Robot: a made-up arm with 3 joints.
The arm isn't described. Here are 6 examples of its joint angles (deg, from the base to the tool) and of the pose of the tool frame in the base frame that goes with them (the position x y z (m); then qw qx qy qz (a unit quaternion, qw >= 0)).
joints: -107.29 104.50 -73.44
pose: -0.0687 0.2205 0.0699 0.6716 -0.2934 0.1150 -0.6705
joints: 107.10 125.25 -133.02
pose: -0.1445 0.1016 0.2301 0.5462 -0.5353 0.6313 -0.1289
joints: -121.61 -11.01 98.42
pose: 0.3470 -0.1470 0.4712 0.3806 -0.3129 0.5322 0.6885
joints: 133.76 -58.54 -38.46
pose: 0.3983 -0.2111 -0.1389 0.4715 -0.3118 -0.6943 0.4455
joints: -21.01 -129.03 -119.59
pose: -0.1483 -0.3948 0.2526 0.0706 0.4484 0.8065 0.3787
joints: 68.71 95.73 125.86
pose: -0.2267 0.2807 0.0020 0.6247 -0.3027 0.3729 -0.6157
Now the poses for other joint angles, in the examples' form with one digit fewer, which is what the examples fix.
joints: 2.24 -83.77 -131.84
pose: -0.450 -0.295 0.205 0.316 0.674 0.603 0.286
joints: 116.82 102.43 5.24
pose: 0.152 0.272 0.052 0.358 0.648 -0.514 -0.432
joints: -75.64 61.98 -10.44
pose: -0.187 0.267 0.380 0.703 -0.253 0.486 -0.453
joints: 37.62 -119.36 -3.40
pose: 0.007 -0.296 -0.017 0.486 -0.264 -0.138 0.822
